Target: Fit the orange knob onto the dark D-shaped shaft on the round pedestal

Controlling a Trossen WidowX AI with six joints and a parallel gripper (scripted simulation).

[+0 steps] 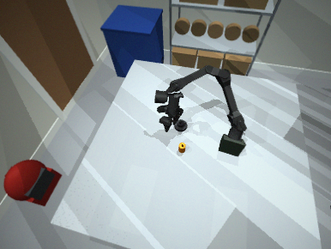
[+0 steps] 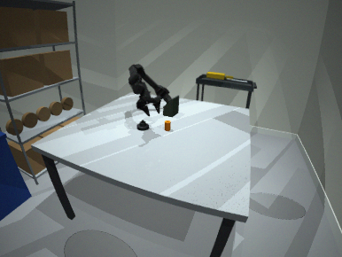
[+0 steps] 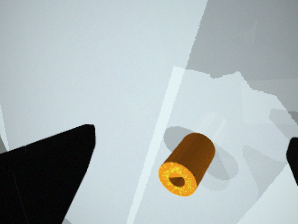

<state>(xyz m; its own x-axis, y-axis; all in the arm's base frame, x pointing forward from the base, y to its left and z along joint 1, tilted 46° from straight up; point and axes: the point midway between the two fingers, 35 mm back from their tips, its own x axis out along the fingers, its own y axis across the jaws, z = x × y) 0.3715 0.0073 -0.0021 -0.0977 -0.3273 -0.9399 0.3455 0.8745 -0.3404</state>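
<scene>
My gripper tip is 100 mm above the orange knob, 80 mm past it and 60 mm to the right of it. Round my gripper tip: dark round pedestal: 110 mm to the right, 100 mm below, 50 mm behind.
</scene>
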